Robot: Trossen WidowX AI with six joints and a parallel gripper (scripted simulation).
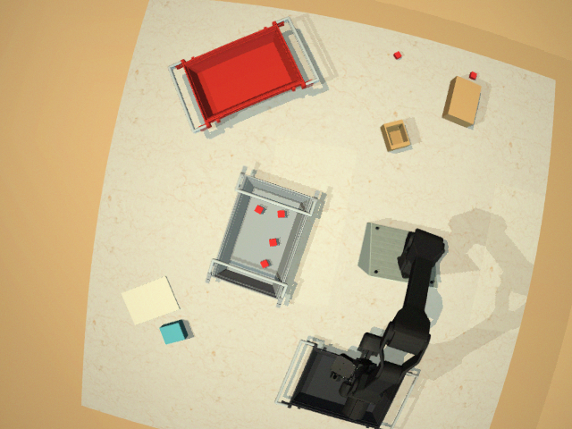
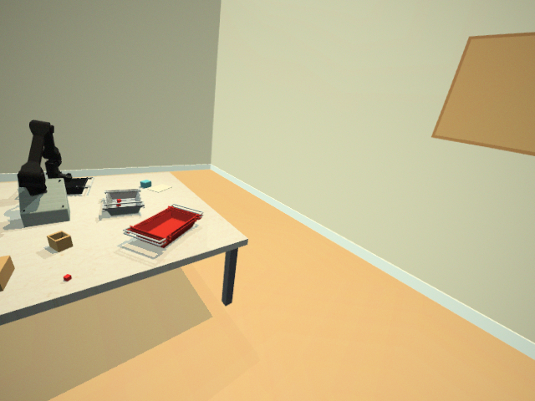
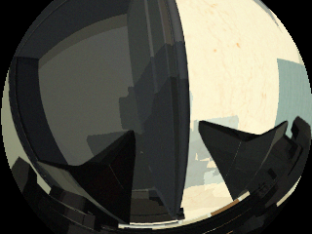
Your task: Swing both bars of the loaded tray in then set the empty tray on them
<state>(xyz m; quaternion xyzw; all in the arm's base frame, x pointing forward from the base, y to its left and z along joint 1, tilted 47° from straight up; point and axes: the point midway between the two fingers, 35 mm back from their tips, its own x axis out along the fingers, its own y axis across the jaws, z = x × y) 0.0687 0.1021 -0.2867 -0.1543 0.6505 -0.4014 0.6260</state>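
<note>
My gripper tip is 80 mm to the right of the black tray, 30 mm below it and 30 mm short of it. Round my gripper tip: cream flat pad: 590 mm ahead, 130 mm to the right, 10 mm below; then teal cube: 510 mm ahead, 50 mm to the right, 10 mm above; then wooden box: 610 mm to the right, 60 mm behind.
</note>
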